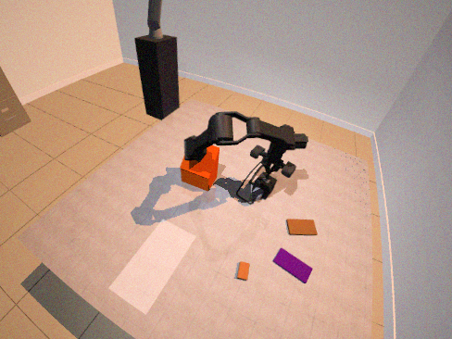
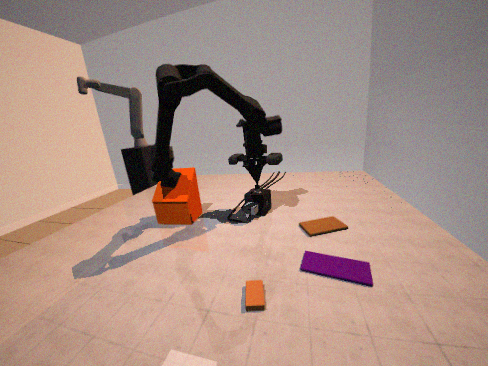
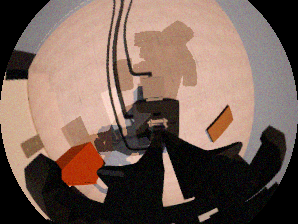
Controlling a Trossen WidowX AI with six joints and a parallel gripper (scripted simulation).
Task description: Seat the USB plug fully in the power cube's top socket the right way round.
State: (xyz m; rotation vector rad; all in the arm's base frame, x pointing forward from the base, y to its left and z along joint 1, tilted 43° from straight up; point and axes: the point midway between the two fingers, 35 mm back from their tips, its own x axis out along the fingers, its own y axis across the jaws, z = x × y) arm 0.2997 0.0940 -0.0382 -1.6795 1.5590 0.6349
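My gripper tip is 20 mm above the USB plug. Also, from my gripper tip: purple flat plate (270 mm to the right, 240 mm ahead, 110 mm below); orange flat plate (220 mm ahead, 110 mm below, 90 mm to the right); orange block (380 mm to the right, 110 mm below, 90 mm ahead).
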